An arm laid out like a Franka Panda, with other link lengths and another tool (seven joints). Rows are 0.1 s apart.
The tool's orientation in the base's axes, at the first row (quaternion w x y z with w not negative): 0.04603 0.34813 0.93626 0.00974
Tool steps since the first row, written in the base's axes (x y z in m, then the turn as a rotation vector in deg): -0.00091 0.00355 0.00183 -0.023 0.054 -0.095; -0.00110 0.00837 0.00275 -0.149 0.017 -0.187; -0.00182 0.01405 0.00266 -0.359 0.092 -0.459; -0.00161 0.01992 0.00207 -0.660 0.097 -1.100; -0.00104 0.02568 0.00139 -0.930 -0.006 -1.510
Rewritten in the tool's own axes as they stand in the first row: 0.00286 0.00219 -0.00196 0.060 0.021 0.092; 0.00607 0.00576 -0.00296 0.138 -0.094 0.172; 0.01033 0.00959 -0.00301 0.367 -0.187 0.422; 0.01405 0.01414 -0.00249 0.648 -0.411 1.032; 0.01744 0.01884 -0.00184 0.817 -0.686 1.417
